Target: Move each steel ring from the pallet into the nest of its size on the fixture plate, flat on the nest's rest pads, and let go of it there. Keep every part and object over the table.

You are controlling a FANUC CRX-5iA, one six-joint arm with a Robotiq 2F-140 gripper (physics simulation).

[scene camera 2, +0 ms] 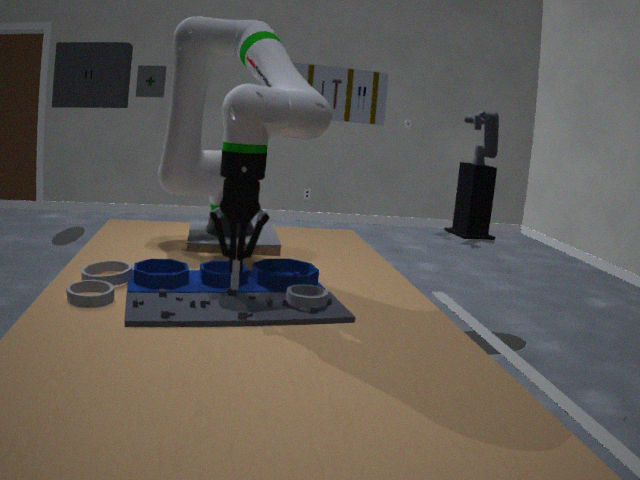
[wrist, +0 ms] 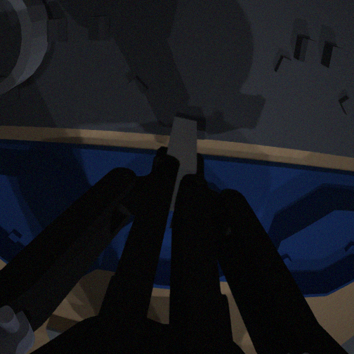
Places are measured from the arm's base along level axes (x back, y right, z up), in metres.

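Pixels of known places: gripper, fingertip midpoint: [scene camera 2: 234,287]; arm's base at its link origin: [scene camera 2: 229,231].
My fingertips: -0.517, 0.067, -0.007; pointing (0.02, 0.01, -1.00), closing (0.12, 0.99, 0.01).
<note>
For each thing: its middle in the pictures, then the offset to it from my fingertips, as dx, dy, dz. "*": a spot on its surface instead. Level surfaces: height alone.
- grey plate at the middle of its body: [scene camera 2: 236,308] -0.073, +0.008, -0.021
- steel ring at the middle of its body: [scene camera 2: 307,296] -0.072, -0.142, +0.004
- second ring at the middle of its body: [scene camera 2: 90,293] -0.003, +0.319, -0.014
- third ring at the middle of its body: [scene camera 2: 106,273] +0.127, +0.292, -0.010
- left pocket at a spot on its surface: [scene camera 2: 161,278] * +0.042, +0.160, +0.006
- middle pocket at a spot on its surface: [scene camera 2: 212,280] * +0.062, +0.041, -0.004
- right pocket at a spot on its surface: [scene camera 2: 284,281] * +0.034, -0.120, +0.002
- wooden table at its surface level: dz -0.027
My gripper [scene camera 2: 235,286] [wrist: 181,135] is shut and empty, pointing down at the seam between a grey plate [scene camera 2: 222,308] [wrist: 290,115] with small dark blocks and a blue plate [scene camera 2: 195,280] [wrist: 100,161] with octagonal walled pockets. Its pale tips are close above the grey plate's rear edge; contact is unclear. One steel ring [scene camera 2: 306,302] [wrist: 35,45] lies on the grey plate's right end in the scene view, upper left in the wrist view. A second ring [scene camera 2: 90,298] and a third ring [scene camera 2: 111,278] lie on the table left of the plates, apart from the gripper. The fingers partly hide the middle pocket.
The left pocket [scene camera 2: 161,278], middle pocket [scene camera 2: 212,280] and right pocket [scene camera 2: 284,281] have raised blue walls near the fingers. The robot's base plate [scene camera 2: 263,241] stands behind them. The wooden table [scene camera 2: 206,392] extends towards the scene camera.
</note>
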